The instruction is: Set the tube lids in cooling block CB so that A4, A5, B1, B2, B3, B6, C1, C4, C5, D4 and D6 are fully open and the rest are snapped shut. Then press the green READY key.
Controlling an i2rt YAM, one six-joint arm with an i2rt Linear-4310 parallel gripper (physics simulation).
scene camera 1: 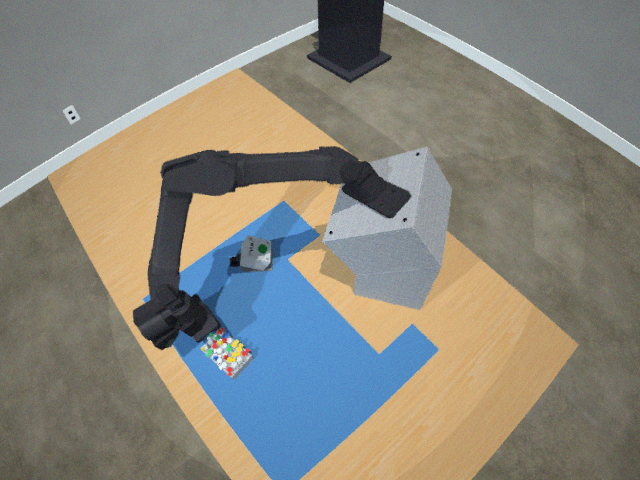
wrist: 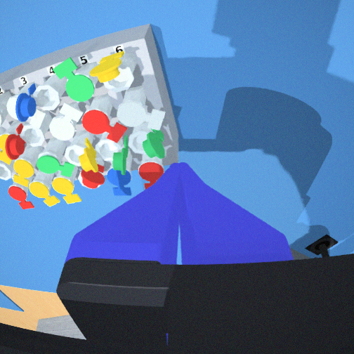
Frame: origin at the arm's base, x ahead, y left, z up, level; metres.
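Where they show: gripper, between the fingertips: [scene camera 1: 210, 328]; arm's base, origin of its link: [scene camera 1: 374, 193].
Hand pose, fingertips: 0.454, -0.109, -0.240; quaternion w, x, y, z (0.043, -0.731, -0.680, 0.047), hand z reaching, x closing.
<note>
Things, the pixels of their centre, and the offset from my fingertips, as dx, dy, dz. "pt": a spot on its surface instead. Level surfaces: height alone.
- Cooling block CB, a spot on its surface: [scene camera 1: 244, 367] pt -0.002, +0.120, -0.050
- small grey box, a spot on its surface: [scene camera 1: 252, 259] pt -0.202, -0.078, +0.008
- blue mat, height of its surface: dz -0.062
- wooden table, height of its surface: dz -0.065
Cooling block CB [scene camera 1: 244, 367] [wrist: 156, 70] stands on the blue mat, its tubes carrying coloured lids. In the wrist view, the column 6 yellow lid [wrist: 106, 69] is tipped up beside an open tube mouth; the white lid [wrist: 132, 114] below lies flat. Two green lids [wrist: 154, 144] [wrist: 122, 156] and a yellow lid [wrist: 88, 156] stand up on edge. The red lid [wrist: 151, 171] sits at the near right corner. My gripper [wrist: 179, 174] is shut and empty, its blue tips just right of that red lid. The green READY key [scene camera 1: 262, 249] is on a small grey box.
The small grey box [scene camera 1: 252, 259] stands on the blue mat [scene camera 1: 310, 392], behind the block. A large grey box [scene camera 1: 385, 258] stands at the right on the wooden table [scene camera 1: 491, 320]. A dark pillar [scene camera 1: 349, 31] stands on the floor behind. The arm arches above the table's left side.
</note>
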